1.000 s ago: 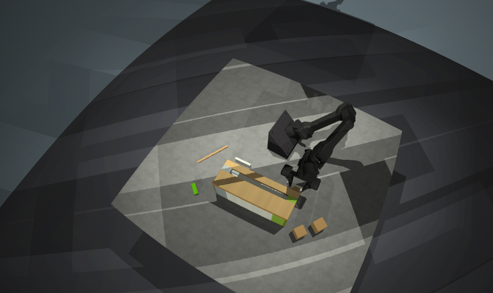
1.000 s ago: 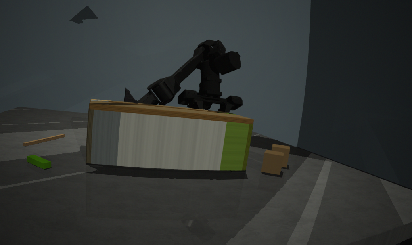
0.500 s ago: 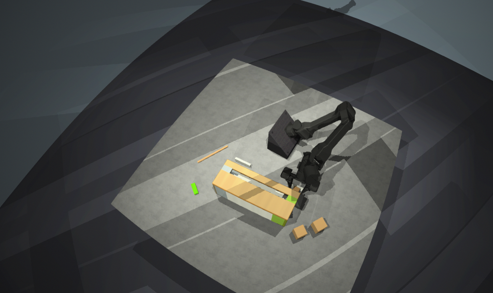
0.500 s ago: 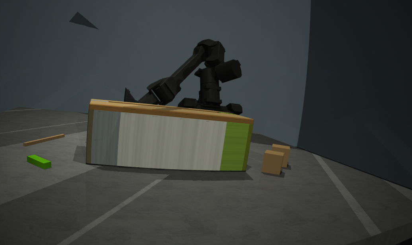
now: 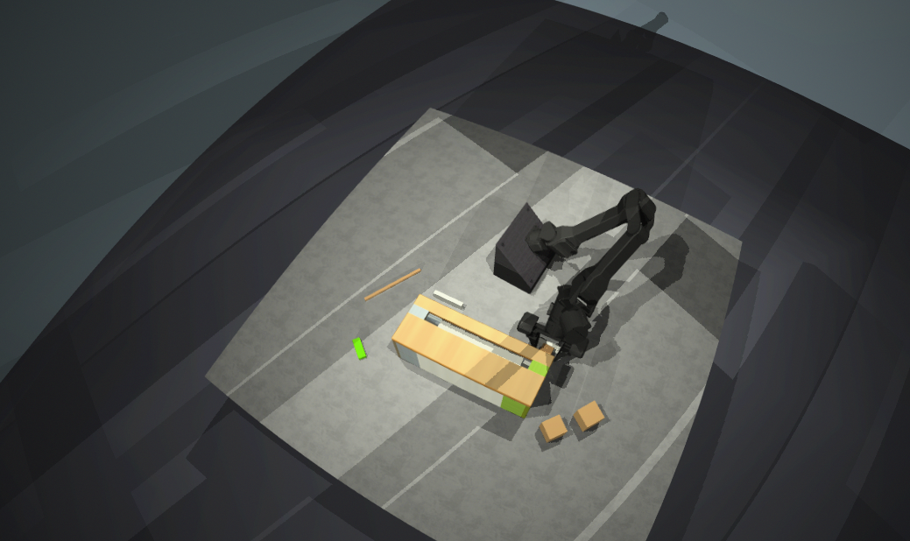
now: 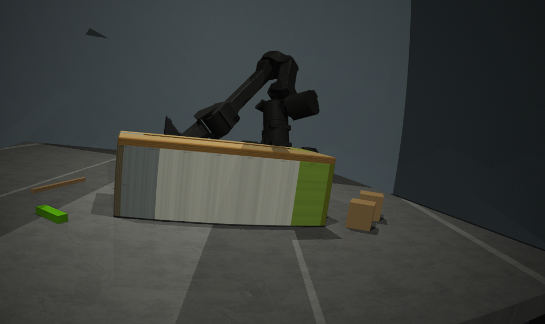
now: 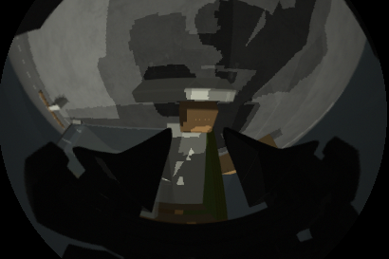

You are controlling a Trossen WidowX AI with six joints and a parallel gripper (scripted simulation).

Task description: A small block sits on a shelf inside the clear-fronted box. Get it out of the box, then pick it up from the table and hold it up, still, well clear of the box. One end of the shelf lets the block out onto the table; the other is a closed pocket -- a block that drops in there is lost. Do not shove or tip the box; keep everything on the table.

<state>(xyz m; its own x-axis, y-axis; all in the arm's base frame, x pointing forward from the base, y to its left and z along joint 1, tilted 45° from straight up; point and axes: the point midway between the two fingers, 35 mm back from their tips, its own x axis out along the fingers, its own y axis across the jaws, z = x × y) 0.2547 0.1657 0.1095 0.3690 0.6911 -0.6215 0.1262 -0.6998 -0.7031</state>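
The tan block lies 20 mm behind my gripper tip and 10 mm below it. The rest, counted from my gripper tip: thin wooden stick 50 mm ahead, 480 mm to the right, 30 mm below; box 80 mm ahead, 160 mm to the right, 30 mm above.
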